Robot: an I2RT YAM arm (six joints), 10 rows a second.
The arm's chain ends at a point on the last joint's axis. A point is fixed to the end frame.
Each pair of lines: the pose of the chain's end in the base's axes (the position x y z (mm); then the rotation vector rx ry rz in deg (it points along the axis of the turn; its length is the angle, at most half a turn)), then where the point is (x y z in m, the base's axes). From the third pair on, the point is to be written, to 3 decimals.
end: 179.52, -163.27, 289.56, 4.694, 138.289, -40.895
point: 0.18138 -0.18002 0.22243
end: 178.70, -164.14, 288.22, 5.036, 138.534, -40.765
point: 0.18032 -0.18063 0.22102
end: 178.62, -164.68, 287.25, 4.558, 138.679, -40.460
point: 0.180 -0.181 0.220
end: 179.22, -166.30, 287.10, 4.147, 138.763, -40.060
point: 0.181 -0.182 0.220
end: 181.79, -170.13, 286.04, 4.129, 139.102, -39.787
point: 0.183 -0.186 0.219
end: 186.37, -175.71, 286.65, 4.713, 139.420, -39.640
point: 0.187 -0.191 0.219
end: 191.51, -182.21, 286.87, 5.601, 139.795, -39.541
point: 0.192 -0.197 0.219
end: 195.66, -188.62, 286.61, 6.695, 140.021, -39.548
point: 0.196 -0.203 0.219
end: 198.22, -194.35, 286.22, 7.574, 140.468, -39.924
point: 0.198 -0.209 0.219
